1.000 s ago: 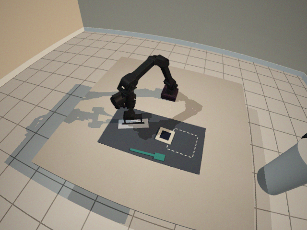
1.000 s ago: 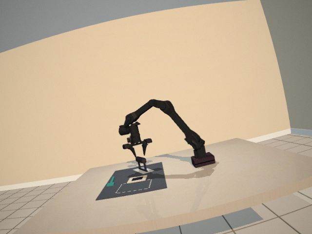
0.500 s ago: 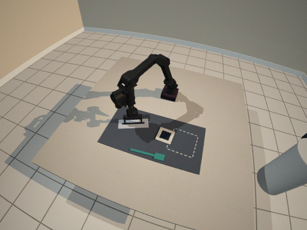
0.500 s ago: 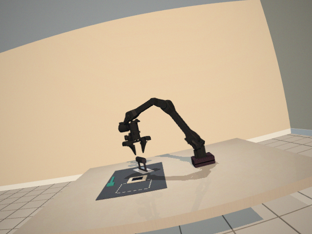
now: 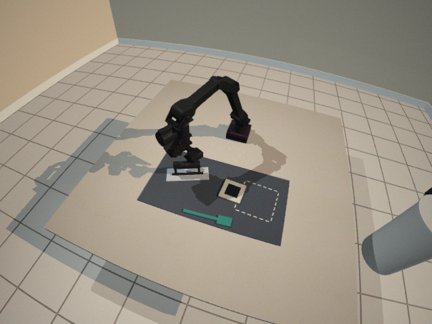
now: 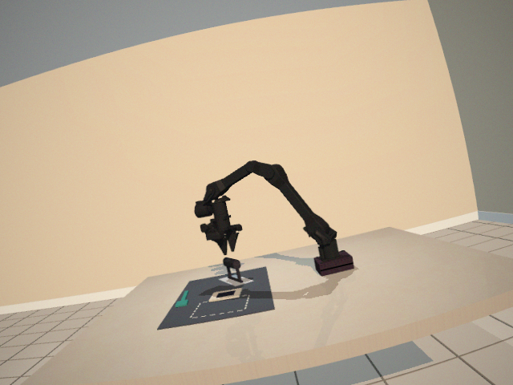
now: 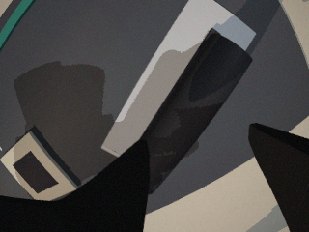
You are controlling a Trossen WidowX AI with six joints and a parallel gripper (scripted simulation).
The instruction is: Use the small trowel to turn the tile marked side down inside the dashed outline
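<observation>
Now: the trowel 1 cm behind my gripper tip, 3 cm to the left of it and 7 cm below it. From my gripper tip the other things lie so: tile (1 cm behind, 24 cm to the left, 10 cm below); green flat tool (15 cm ahead, 21 cm to the left, 11 cm below); dark mat (2 cm ahead, 17 cm to the left, 13 cm below).
</observation>
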